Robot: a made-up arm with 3 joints. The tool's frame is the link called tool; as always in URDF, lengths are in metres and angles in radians. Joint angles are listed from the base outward.
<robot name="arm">
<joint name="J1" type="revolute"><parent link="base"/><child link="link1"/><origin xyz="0 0 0.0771" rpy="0 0 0"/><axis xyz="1 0 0"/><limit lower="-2.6" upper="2.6"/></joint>
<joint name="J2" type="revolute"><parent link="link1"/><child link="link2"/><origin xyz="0.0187 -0.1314 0.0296" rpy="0 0 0"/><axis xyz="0 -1 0"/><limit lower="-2.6" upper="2.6"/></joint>
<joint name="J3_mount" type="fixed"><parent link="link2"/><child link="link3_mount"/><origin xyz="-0.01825 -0.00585 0.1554" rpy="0 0 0"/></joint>
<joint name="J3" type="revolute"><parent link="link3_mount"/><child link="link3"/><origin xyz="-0.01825 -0.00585 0.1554" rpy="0 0 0"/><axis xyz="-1 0 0"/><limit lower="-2.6" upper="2.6"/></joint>
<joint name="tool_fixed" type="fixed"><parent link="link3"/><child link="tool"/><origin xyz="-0.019 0.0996 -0.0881" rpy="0 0 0"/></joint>
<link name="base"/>
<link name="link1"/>
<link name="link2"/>
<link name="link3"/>
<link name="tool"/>
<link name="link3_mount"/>
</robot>
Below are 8 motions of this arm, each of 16 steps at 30 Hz.
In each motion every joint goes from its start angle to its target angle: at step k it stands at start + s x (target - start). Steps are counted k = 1, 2, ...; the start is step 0. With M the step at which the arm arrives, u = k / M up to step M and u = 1 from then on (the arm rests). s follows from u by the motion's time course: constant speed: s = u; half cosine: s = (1 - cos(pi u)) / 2; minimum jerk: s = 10 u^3 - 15 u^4 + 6 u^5.
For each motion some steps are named. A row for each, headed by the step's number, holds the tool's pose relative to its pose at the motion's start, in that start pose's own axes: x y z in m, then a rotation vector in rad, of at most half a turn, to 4 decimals.
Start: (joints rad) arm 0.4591 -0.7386 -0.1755
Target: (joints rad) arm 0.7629 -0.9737 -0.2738
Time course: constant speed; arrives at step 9
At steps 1, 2, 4, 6, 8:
1: 0.0071 -0.0070 0.0031 0.0356 0.0298 0.0180
2: 0.0145 -0.0139 0.0058 0.0706 0.0600 0.0363
4: 0.0299 -0.0271 0.0101 0.1386 0.1212 0.0737
6: 0.0461 -0.0395 0.0131 0.2040 0.1836 0.1124
8: 0.0631 -0.0508 0.0146 0.2667 0.2471 0.1523

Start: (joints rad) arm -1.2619 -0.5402 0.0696
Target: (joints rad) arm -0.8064 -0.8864 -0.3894
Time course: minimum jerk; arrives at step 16
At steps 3, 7, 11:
3: 0.0043 -0.0034 0.0018 0.0413 0.0162 0.0126
7: 0.0365 -0.0282 0.0128 0.3197 0.1349 0.0977
11: 0.0869 -0.0611 0.0207 0.6630 0.3112 0.2045

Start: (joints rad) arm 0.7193 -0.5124 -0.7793
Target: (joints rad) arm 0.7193 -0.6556 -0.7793
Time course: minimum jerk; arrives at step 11
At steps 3, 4, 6, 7, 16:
3: 0.0059 0.0007 0.0007 0.0000 0.0131 -0.0130
4: 0.0117 0.0013 0.0013 0.0000 0.0262 -0.0258
6: 0.0268 0.0025 0.0025 0.0000 0.0596 -0.0588
7: 0.0341 0.0029 0.0029 0.0000 0.0757 -0.0748
16: 0.0460 0.0033 0.0033 0.0000 0.1019 -0.1006

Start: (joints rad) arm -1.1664 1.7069 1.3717
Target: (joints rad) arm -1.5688 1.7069 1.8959
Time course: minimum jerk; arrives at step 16
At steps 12, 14, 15, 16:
12: 0.0927 -0.0390 -0.0420 -0.4160 -0.3598 -0.0129
14: 0.1030 -0.0431 -0.0430 -0.4554 -0.3950 -0.0233
15: 0.1046 -0.0437 -0.0431 -0.4616 -0.4006 -0.0250
16: 0.1049 -0.0438 -0.0431 -0.4626 -0.4015 -0.0253

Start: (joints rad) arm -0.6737 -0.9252 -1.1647
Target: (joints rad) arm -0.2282 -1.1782 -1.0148
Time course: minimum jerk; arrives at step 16
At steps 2, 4, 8, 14, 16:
2: 0.0016 -0.0009 0.0017 0.0019 0.0069 -0.0015
4: 0.0106 -0.0061 0.0108 0.0117 0.0446 -0.0090
8: 0.0540 -0.0310 0.0434 0.0480 0.2221 -0.0339
14: 0.1094 -0.0619 0.0638 0.0738 0.4503 -0.0413
16: 0.1112 -0.0629 0.0641 0.0744 0.4581 -0.0410

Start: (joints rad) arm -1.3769 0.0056 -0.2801
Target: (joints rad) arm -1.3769 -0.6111 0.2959
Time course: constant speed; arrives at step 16
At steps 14, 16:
14: 0.1121 -0.0550 -0.0374 -0.4916 0.5450 -0.0153
16: 0.1244 -0.0652 -0.0441 -0.5574 0.6251 0.0049

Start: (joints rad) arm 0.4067 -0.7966 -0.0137
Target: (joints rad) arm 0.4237 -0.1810 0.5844
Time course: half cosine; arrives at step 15
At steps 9, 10, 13, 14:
9: -0.0702 -0.0442 -0.0691 -0.3768 -0.3998 -0.0672
10: -0.0775 -0.0516 -0.0798 -0.4297 -0.4565 -0.0905
13: -0.0912 -0.0680 -0.1028 -0.5410 -0.5766 -0.1527
14: -0.0931 -0.0706 -0.1064 -0.5579 -0.5950 -0.1639

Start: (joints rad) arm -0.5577 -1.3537 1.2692
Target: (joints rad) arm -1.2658 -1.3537 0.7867
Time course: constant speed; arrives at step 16
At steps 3, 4, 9, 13, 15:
3: -0.0230 0.0080 0.0281 0.0617 0.1219 -0.0441
4: -0.0295 0.0110 0.0380 0.0822 0.1617 -0.0612
9: -0.0524 0.0268 0.0909 0.1822 0.3527 -0.1649
13: -0.0590 0.0405 0.1347 0.2577 0.4948 -0.2688
15: -0.0584 0.0473 0.1563 0.2934 0.5617 -0.3274

